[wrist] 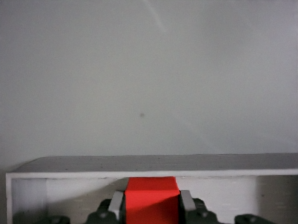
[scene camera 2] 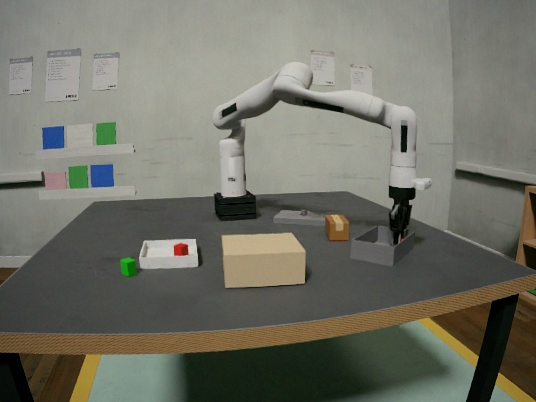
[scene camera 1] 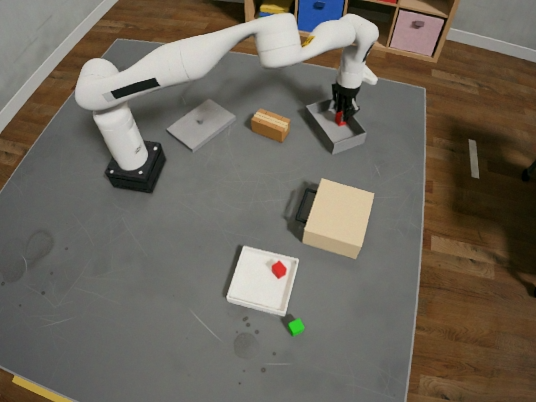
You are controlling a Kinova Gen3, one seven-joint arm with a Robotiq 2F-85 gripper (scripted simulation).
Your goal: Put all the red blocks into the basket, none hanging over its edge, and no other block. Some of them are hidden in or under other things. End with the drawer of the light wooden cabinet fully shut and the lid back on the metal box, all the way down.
Labels:
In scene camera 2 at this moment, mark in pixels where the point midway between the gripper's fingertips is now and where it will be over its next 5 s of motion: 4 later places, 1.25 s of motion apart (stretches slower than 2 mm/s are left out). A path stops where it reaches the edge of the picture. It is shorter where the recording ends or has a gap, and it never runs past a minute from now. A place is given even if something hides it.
My gripper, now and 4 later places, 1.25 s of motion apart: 398, 244; 401, 208; 399, 191; 259, 201; 152, 197

